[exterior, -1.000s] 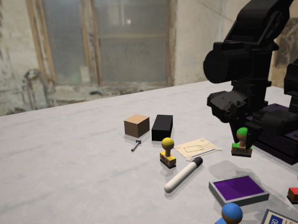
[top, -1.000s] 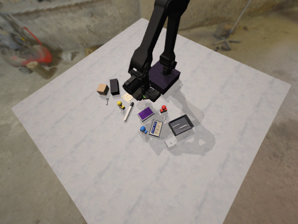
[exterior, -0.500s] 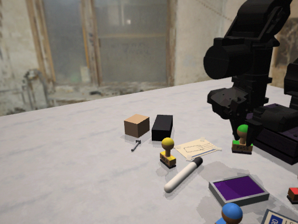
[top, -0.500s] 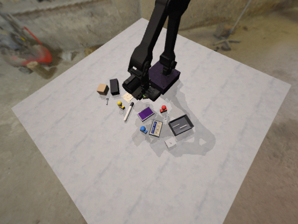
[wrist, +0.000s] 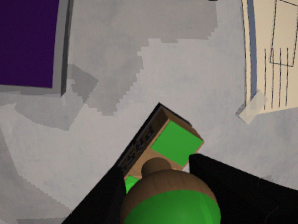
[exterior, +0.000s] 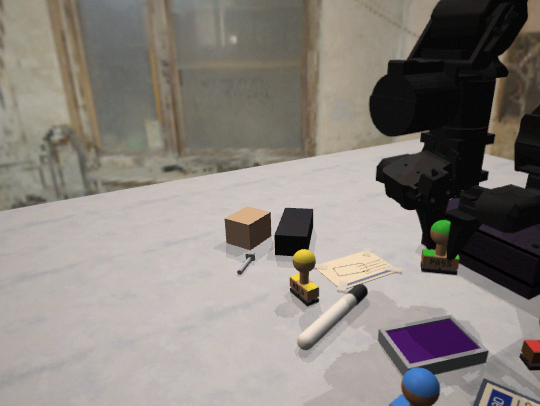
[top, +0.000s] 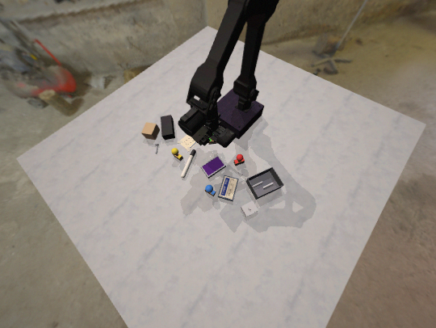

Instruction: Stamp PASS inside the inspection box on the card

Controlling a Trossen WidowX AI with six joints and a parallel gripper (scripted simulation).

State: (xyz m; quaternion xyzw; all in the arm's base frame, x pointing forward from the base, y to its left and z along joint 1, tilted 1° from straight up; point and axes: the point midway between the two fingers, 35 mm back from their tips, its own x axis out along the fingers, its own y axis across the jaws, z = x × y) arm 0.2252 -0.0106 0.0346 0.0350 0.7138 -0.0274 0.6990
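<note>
The purple ink pad is 80 mm ahead of my gripper tip, 60 mm to the left of it and 60 mm below it. The rest, counted from my gripper tip: PASS stamp: right at my gripper tip; then white marker: 110 mm ahead, 60 mm below, 50 mm to the right; then cream card: 110 mm to the right, 70 mm below, 30 mm ahead.
</note>
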